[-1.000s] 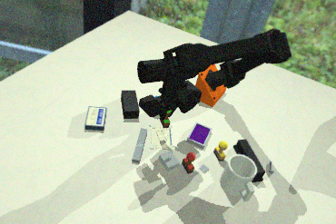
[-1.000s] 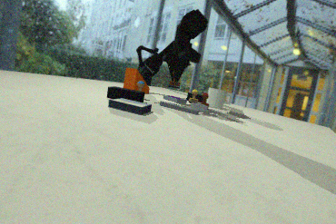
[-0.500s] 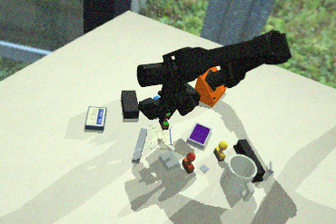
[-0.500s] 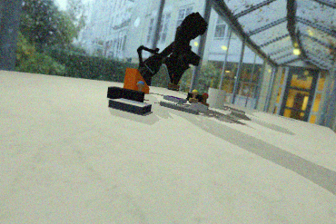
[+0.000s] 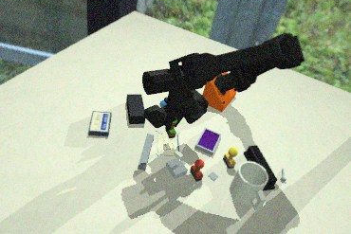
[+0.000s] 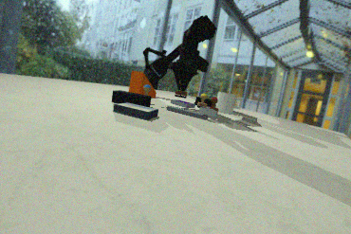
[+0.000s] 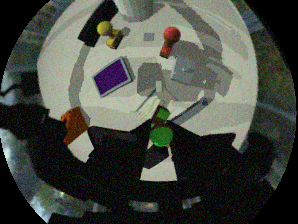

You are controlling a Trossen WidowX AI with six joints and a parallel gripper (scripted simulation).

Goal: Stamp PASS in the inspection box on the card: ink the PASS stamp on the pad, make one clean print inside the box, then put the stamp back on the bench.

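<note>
The card lies 70 mm below my gripper tip. Round my gripper tip: green-knobbed stamp: right at my gripper tip; grey bar: 70 mm ahead, 40 mm to the right, 60 mm below; grey square tile: 80 mm ahead, 60 mm to the left, 50 mm below.
</note>
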